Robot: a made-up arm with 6 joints. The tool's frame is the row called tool. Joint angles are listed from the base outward. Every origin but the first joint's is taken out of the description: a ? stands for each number. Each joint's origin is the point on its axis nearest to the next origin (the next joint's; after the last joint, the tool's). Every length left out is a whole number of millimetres.
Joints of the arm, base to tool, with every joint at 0 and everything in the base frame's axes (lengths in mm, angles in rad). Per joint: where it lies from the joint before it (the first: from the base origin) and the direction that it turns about. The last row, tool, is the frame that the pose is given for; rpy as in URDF.
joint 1: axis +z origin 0 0 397
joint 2: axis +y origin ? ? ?
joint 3: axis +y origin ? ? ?
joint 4: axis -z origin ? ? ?
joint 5: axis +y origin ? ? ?
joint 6: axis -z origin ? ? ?
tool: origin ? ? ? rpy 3.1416 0 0
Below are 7 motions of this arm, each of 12 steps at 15 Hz.
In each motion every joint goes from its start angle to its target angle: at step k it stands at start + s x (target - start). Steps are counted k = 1, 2, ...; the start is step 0. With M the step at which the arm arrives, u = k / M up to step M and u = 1 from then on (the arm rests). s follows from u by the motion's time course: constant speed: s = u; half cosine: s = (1 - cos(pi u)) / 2; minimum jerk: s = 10 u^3 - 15 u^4 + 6 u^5.
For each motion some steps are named. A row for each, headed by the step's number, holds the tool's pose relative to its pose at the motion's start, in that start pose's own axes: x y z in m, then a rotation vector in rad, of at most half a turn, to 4 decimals.
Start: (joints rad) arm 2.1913 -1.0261 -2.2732 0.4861 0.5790 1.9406
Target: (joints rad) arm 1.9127 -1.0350 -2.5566 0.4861 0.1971 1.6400
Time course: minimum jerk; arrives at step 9
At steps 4, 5, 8, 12:
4: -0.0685 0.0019 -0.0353 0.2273 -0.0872 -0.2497
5: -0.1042 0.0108 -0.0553 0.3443 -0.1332 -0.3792
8: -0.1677 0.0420 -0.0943 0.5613 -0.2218 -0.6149
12: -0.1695 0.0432 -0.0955 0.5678 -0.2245 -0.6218

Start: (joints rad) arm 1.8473 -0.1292 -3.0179 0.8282 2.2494 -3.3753
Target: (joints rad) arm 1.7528 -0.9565 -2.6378 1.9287 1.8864 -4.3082
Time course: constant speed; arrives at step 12
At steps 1, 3, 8, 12:
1: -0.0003 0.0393 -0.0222 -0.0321 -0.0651 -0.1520
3: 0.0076 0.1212 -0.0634 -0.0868 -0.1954 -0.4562
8: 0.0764 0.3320 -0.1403 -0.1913 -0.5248 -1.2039
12: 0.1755 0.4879 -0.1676 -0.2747 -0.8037 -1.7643

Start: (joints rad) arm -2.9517 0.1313 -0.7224 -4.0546 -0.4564 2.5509
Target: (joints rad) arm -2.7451 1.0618 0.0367 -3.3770 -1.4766 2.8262
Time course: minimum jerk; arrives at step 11
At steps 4, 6, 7, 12:
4: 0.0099 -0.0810 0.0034 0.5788 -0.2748 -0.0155
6: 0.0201 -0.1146 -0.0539 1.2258 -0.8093 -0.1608
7: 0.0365 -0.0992 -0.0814 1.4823 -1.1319 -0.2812
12: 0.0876 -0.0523 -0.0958 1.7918 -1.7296 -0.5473

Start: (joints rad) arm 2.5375 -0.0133 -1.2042 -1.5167 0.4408 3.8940
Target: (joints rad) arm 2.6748 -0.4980 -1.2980 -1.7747 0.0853 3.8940
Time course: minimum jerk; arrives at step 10
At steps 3, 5, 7, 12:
3: -0.0190 -0.0180 -0.0425 0.0206 -0.1321 -0.0073
5: -0.0417 -0.0516 -0.1366 0.0707 -0.3958 -0.0337
7: -0.0414 -0.0795 -0.2338 0.1328 -0.6442 -0.0741
12: -0.0331 -0.0908 -0.2801 0.1677 -0.7579 -0.0982

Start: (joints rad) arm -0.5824 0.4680 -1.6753 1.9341 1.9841 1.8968
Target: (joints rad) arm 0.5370 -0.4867 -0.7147 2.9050 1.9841 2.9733
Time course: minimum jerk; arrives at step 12
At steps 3, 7, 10, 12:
3: 0.0112 0.0256 0.0676 -0.1187 -0.0299 0.1279
7: 0.1131 0.2455 0.2605 -0.7479 -0.0537 0.9285
10: 0.1658 0.3632 0.2391 -1.0881 0.0233 1.4412
12: 0.1708 0.3735 0.2319 -1.1258 0.0356 1.5012

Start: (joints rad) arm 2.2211 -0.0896 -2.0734 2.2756 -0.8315 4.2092
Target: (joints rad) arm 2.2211 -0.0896 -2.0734 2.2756 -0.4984 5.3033
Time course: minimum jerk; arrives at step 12
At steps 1, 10, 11, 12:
1: 0.0001 -0.0002 0.0002 0.0015 0.0008 0.0056
10: 0.0215 -0.0390 0.0246 0.3365 -0.0082 1.0458
11: 0.0222 -0.0403 0.0251 0.3479 -0.0143 1.0781
12: 0.0223 -0.0405 0.0252 0.3498 -0.0153 1.0835

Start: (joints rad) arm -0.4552 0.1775 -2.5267 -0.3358 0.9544 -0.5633
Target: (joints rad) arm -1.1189 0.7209 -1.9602 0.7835 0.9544 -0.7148
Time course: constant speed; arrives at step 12
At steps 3, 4, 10, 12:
3: -0.0891 -0.0349 0.1312 0.2479 -0.1932 0.1285
4: -0.1286 -0.0444 0.1682 0.3213 -0.2570 0.1952
10: -0.4267 -0.0930 0.2945 0.6121 -0.5819 0.8133
12: -0.5347 -0.1113 0.2975 0.6357 -0.6541 1.0850

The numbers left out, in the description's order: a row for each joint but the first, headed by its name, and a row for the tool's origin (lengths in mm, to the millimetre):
joint 2: 0 0 0
joint 3: 67 0 357
joint 4: 50 0 -223
joint 5: 0 0 0
joint 6: 98 0 -125
tool: 0 0 0

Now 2 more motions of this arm.
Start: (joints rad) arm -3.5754 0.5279 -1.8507 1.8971 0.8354 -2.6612
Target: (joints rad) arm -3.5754 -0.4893 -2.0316 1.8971 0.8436 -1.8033
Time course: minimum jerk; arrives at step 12
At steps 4, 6, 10, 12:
4: 0.1406 0.0547 -0.0378 -0.0898 0.1553 0.0028
6: 0.3353 0.0837 -0.1285 -0.1650 0.3908 0.0009
10: 0.6008 0.0108 -0.3447 -0.1588 0.7829 -0.0330
12: 0.6169 -0.0006 -0.3636 -0.1519 0.8121 -0.0378

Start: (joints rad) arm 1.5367 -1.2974 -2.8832 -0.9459 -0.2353 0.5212
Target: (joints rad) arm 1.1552 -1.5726 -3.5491 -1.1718 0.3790 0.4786
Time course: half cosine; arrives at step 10
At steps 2, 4, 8, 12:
2: 0.0379 -0.0071 -0.0005 -0.0301 0.0396 -0.0531
4: 0.1381 -0.0277 -0.0152 -0.1252 0.1526 -0.1643
8: 0.3466 -0.0715 -0.1221 -0.3930 0.4320 -0.2369
12: 0.3768 -0.0767 -0.1501 -0.4413 0.4795 -0.2219

